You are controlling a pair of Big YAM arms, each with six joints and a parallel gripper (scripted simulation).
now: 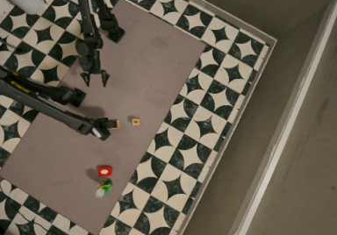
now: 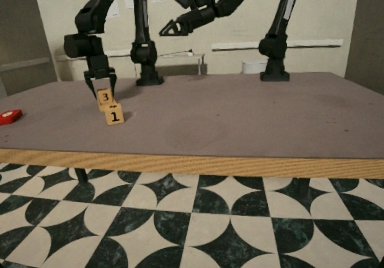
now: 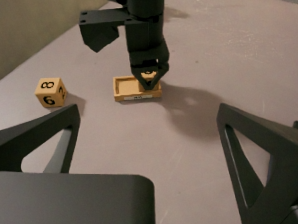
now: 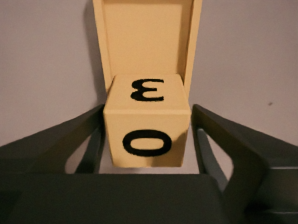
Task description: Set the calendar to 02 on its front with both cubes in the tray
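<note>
Now: right hand 2 cm short of the wooden tray, 2 cm above it and 1 cm to the right of it. Also, from my right hand: cube (right at my right hand); red block (28 cm to the right, 13 cm ahead, 2 cm below); white bottle (36 cm to the right, 20 cm ahead, 3 cm above).
</note>
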